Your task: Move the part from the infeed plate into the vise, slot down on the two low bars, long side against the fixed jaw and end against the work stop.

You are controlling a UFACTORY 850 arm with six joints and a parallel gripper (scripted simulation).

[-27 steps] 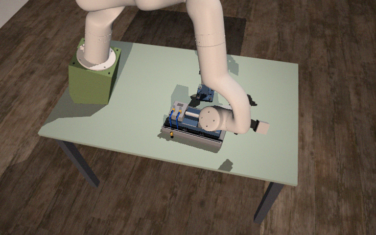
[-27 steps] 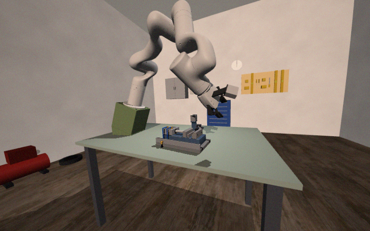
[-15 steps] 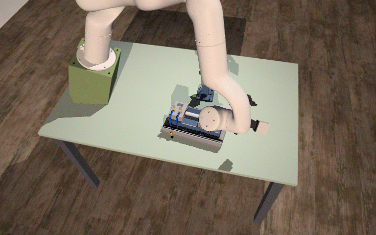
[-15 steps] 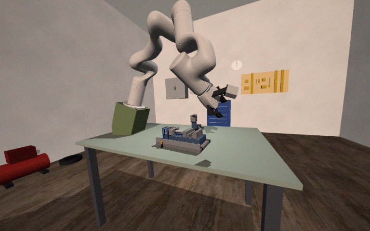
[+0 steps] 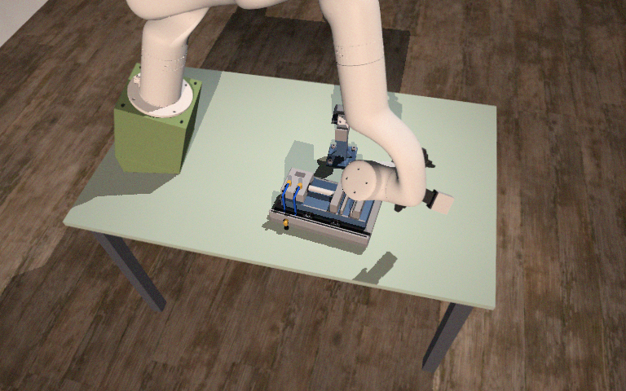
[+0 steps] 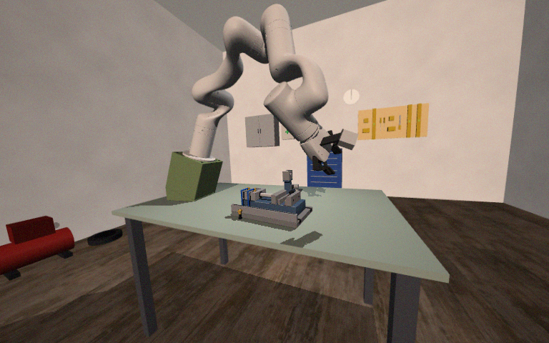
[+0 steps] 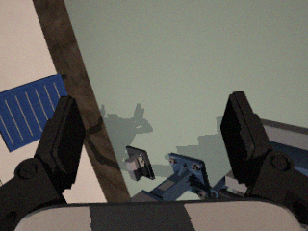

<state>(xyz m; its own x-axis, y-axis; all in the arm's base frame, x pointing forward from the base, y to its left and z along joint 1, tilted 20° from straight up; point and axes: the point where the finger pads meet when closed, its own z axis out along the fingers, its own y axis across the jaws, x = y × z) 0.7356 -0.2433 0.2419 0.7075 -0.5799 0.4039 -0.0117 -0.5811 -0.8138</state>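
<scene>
My gripper is now 430 mm to the right of the part, 230 mm past it and 200 mm above it. Also, from my hand: fixed jaw (150 mm below, 150 mm behind, 30 mm to the left); then moving jaw (220 mm behind, 150 mm below, 40 mm to the left); then work stop (170 mm behind, 130 mm below, 80 mm to the left).
</scene>
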